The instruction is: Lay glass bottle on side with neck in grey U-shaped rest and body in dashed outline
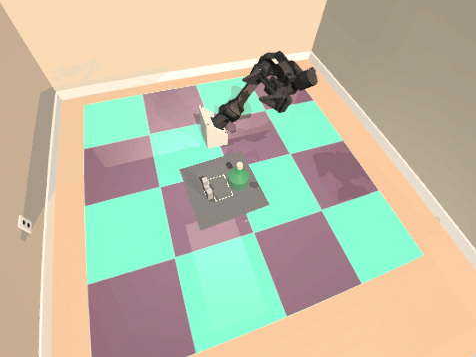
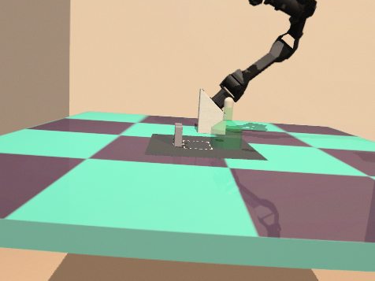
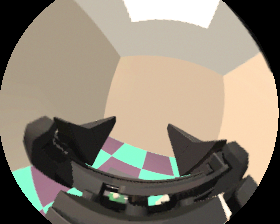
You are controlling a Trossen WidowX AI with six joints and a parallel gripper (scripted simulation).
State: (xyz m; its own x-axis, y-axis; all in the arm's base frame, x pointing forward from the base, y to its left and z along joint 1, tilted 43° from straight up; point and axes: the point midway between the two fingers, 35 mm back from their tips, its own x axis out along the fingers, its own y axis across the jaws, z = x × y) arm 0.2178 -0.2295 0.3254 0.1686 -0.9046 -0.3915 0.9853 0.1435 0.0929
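Now: the green glass bottle 30 mm ahead of my gripper tip, 20 mm to the right of it and 420 mm below it. The rest, counted from my gripper tip: dark grey mat: 30 mm ahead, 100 mm to the right, 500 mm below.
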